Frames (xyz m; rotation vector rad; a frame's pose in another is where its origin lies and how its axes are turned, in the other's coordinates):
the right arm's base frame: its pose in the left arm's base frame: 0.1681 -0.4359 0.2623 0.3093 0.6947 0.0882
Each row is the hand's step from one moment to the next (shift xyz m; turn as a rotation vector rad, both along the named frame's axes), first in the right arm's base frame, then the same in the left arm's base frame.
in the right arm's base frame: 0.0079 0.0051 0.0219 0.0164 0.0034 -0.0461
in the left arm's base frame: 0.0202 0.0008 0.0126 -0.0169 0.0178 -0.0425
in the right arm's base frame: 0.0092 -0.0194 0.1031 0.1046 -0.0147 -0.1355
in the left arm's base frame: 0.0728 -0.0426 0.0631 -0.0071 0.0391 -0.1672
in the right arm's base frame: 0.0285 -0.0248 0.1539 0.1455 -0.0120 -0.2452
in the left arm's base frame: 0.1201 -0.0570 0.0863 -0.0461 0.0766 -0.2710
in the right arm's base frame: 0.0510 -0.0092 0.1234 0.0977 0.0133 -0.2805
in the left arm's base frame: 0.1181 -0.0304 0.0552 -0.1048 0.1008 -0.2593
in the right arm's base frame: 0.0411 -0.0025 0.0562 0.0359 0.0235 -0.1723
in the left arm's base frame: 0.0675 -0.0090 0.0146 -0.0825 0.0721 -0.1397
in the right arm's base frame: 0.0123 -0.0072 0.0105 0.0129 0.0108 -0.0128
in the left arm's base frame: 0.0160 -0.0072 -0.0022 0.0019 0.0158 -0.0139
